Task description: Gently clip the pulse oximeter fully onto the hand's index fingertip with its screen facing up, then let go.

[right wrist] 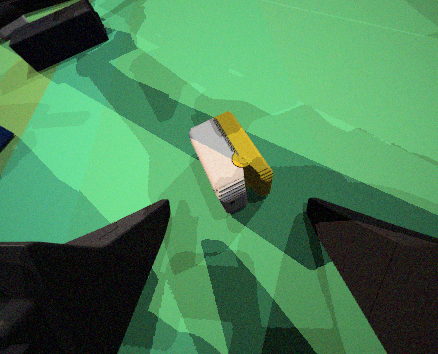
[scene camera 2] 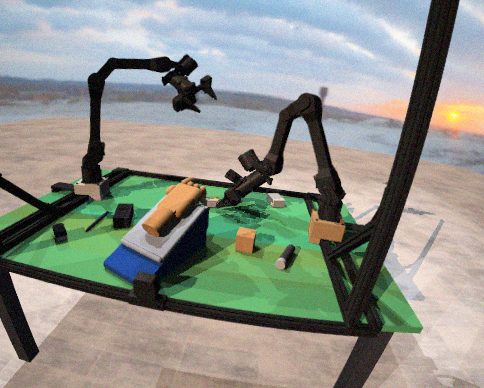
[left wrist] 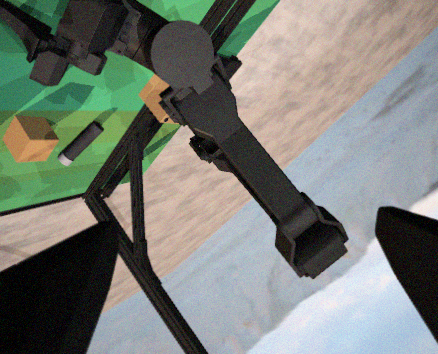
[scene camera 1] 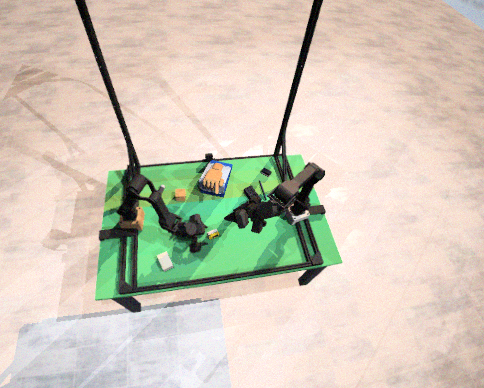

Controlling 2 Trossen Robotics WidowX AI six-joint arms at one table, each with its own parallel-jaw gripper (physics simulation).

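Pixels of known places: left gripper, fingertip midpoint: (scene camera 2: pixel 208 105) (left wrist: pixel 247 227) (scene camera 1: pixel 229 214); right gripper, fingertip midpoint: (right wrist: pixel 238 205) (scene camera 2: pixel 219 204) (scene camera 1: pixel 207 235); left arm's base, origin of the base link: (scene camera 2: pixel 91 180) (scene camera 1: pixel 297 209); right arm's base, origin of the base link: (scene camera 2: pixel 328 217) (scene camera 1: pixel 130 215).
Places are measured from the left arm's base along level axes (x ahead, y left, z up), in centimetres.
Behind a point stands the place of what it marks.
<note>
The pulse oximeter (scene camera 1: pixel 213 234) {x 47.2, y -3.2, z -2.7 cm} (scene camera 2: pixel 212 202) {x 47.3, y -5.9, z -3.7 cm} (right wrist: pixel 217 162) {x 47.9, y -4.9, z -2.8 cm}, white with a yellow half, lies on its side on the green table. The tan hand (scene camera 1: pixel 215 175) {x 36.8, y -30.0, z 9.2 cm} (scene camera 2: pixel 175 202) {x 36.7, y -33.8, z 7.8 cm} rests palm down on a grey-topped blue wedge (scene camera 1: pixel 229 172) (scene camera 2: pixel 185 250); its fingers point toward the oximeter's side of the table. My right gripper (scene camera 2: pixel 225 201) {x 50.0, y -4.6, z -4.9 cm} (right wrist: pixel 238 205) {x 50.0, y -4.6, z -4.9 cm} is open and low, with the oximeter ahead of and between its fingertips in the right wrist view, not gripped. My left gripper (scene camera 2: pixel 207 104) {x 43.5, y 5.4, z 30.6 cm} (left wrist: pixel 247 227) {x 43.5, y 5.4, z 30.6 cm} is open, empty and high above the table.
An orange cube (scene camera 1: pixel 180 194) {x 56.6, y -31.1, z -0.8 cm} (scene camera 2: pixel 245 240) {x 55.9, y -34.9, z -2.0 cm} (left wrist: pixel 30 139) {x 54.9, y -29.3, z -1.0 cm} and a dark cylinder (scene camera 2: pixel 285 257) {x 66.0, y -40.8, z -3.4 cm} (left wrist: pixel 81 143) {x 66.5, y -37.3, z -3.8 cm} lie beside the wedge. A white box (scene camera 1: pixel 165 261) {x 73.5, y 2.3, z -2.9 cm} (scene camera 2: pixel 275 200) {x 72.4, y -2.4, z -2.9 cm} lies beyond the right gripper. A black block (scene camera 2: pixel 123 215) {x 19.3, y -22.6, z -2.5 cm}, a pen (scene camera 2: pixel 97 221) {x 10.6, y -22.4, z -5.3 cm} and a smaller black block (scene camera 2: pixel 59 233) {x 4.6, y -34.5, z -3.2 cm} lie on the wedge's other side.
</note>
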